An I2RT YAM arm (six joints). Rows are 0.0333 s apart.
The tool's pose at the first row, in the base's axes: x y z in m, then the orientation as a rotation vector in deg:
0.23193, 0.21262, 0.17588, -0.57, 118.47, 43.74
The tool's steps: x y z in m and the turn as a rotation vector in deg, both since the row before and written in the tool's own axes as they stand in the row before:
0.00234, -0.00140, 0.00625, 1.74, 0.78, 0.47
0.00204, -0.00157, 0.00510, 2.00, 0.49, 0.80
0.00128, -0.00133, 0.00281, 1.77, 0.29, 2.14
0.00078, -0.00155, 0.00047, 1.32, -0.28, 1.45
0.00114, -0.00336, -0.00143, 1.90, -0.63, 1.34
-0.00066, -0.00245, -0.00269, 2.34, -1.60, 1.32
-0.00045, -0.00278, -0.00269, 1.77, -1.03, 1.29
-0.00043, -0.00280, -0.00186, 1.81, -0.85, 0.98
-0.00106, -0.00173, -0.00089, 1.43, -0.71, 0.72
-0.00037, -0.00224, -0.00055, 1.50, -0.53, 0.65
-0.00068, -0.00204, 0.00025, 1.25, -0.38, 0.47
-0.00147, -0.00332, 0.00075, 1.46, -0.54, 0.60
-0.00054, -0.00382, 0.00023, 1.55, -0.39, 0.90
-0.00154, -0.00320, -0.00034, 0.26, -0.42, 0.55
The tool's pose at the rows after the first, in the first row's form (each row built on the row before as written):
0.23566, 0.21538, 0.17088, 0.59, 119.93, 42.33
0.23868, 0.21719, 0.16638, 2.35, 121.23, 40.78
0.24032, 0.21777, 0.16350, 5.49, 122.38, 40.21
0.24046, 0.21692, 0.16192, 7.85, 122.72, 39.60
0.23913, 0.21386, 0.16004, 10.52, 122.89, 38.22
0.23770, 0.21049, 0.16053, 13.67, 122.24, 36.14
0.23598, 0.20700, 0.16072, 16.30, 121.88, 34.77
0.23478, 0.20384, 0.16048, 18.57, 121.67, 33.22
0.23463, 0.20165, 0.16077, 20.30, 121.45, 31.95
0.23429, 0.19942, 0.16016, 21.95, 121.41, 30.61
0.23473, 0.19741, 0.15947, 23.23, 121.42, 29.47
0.23584, 0.19403, 0.15844, 24.80, 121.32, 28.13
0.23586, 0.19053, 0.15680, 26.71, 121.33, 26.91
0.23591, 0.18698, 0.15647, 27.51, 120.93, 26.82

